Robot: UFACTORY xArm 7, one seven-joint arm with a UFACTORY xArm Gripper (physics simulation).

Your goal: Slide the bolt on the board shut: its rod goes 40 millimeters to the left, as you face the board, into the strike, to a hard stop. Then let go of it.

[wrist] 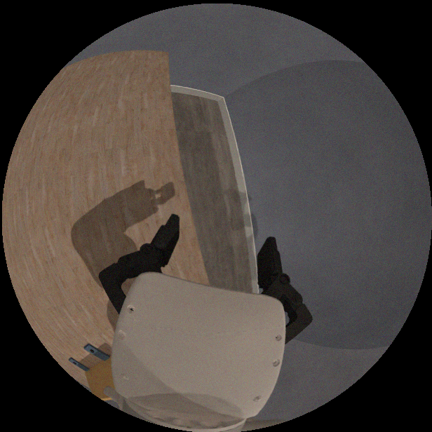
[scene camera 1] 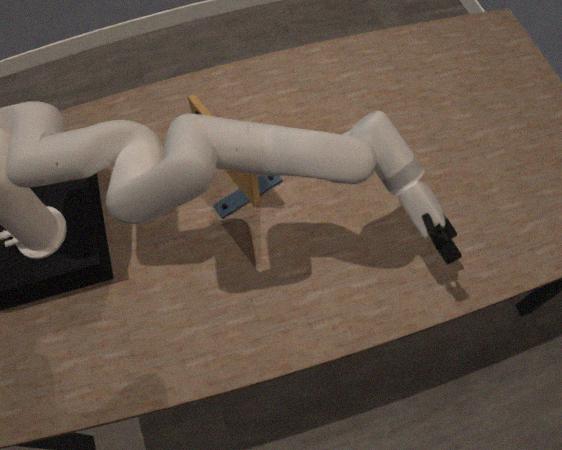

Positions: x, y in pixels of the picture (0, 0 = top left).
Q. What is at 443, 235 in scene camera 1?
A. My gripper.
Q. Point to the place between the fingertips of my gripper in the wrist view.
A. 221, 236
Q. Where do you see a wooden board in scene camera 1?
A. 250, 186
